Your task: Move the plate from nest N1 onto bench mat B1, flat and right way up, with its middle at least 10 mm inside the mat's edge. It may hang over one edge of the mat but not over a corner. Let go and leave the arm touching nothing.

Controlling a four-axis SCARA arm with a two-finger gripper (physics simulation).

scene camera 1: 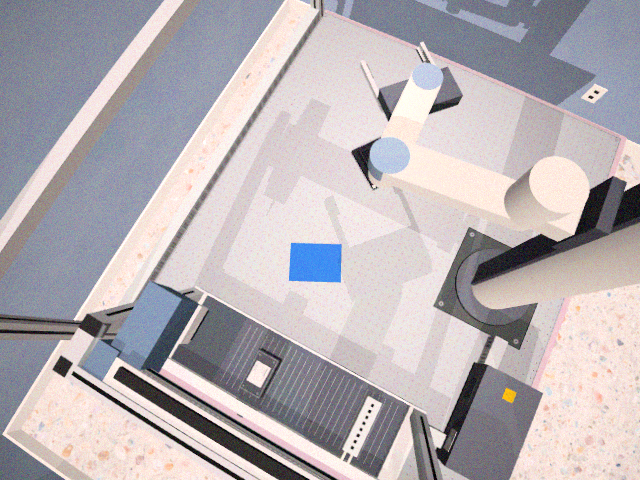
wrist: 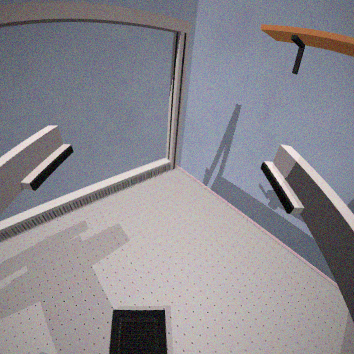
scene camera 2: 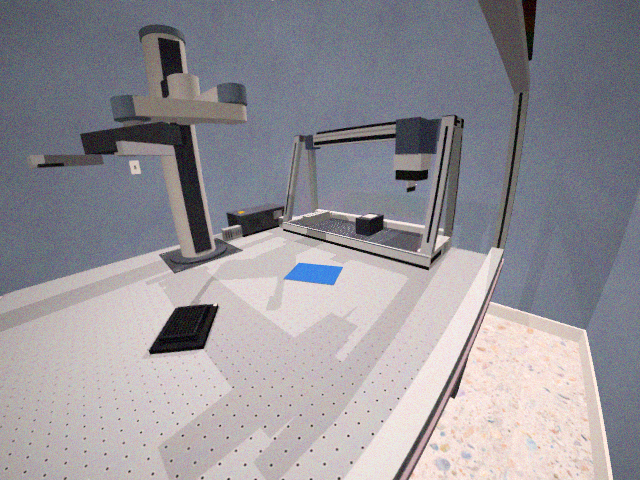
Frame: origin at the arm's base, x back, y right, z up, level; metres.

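Seen in the pictures: gripper, fingertip midpoint: (scene camera 1: 391,54) (wrist: 165,143) (scene camera 2: 72,155); arm's base, link origin: (scene camera 1: 491,286) (scene camera 2: 200,255).
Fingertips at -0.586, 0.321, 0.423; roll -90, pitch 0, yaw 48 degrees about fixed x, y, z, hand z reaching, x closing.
Offsets run from my fingertips to a thing's middle, as dx, dy, dz. "pt": to the spot under its first point. Level surfaces: height alone.
The black plate {+0.058, -0.105, -0.391} (scene camera 2: 189,319) (wrist: 142,336) sits low in the black nest N1 {+0.058, -0.105, -0.402} (scene camera 2: 178,346), and looks flat. In scene camera 1 the arm's elbow hides most of both. In the wrist view the plate is cut by the bottom edge. Bench mat B1 {dz -0.407} (scene camera 1: 315,262) (scene camera 2: 313,273) is a flat blue rectangle on the bench, with no plate on it. My gripper (scene camera 1: 392,54) (wrist: 165,143) is wide open with nothing between its fingers. It is held high above the bench, off to one side of the nest and touching neither plate nor mat.
The arm's column (scene camera 1: 547,273) (scene camera 2: 180,206) stands on a dark base plate. A framed gantry with a blue-grey head (scene camera 1: 155,325) (scene camera 2: 413,136) stands over a dark deck holding a small dark block {pt +0.021, -0.839, -0.314} (scene camera 2: 369,225). A dark box {pt +0.698, -0.694, -0.295} (scene camera 1: 496,418) (scene camera 2: 255,219) with a yellow square stands nearby.
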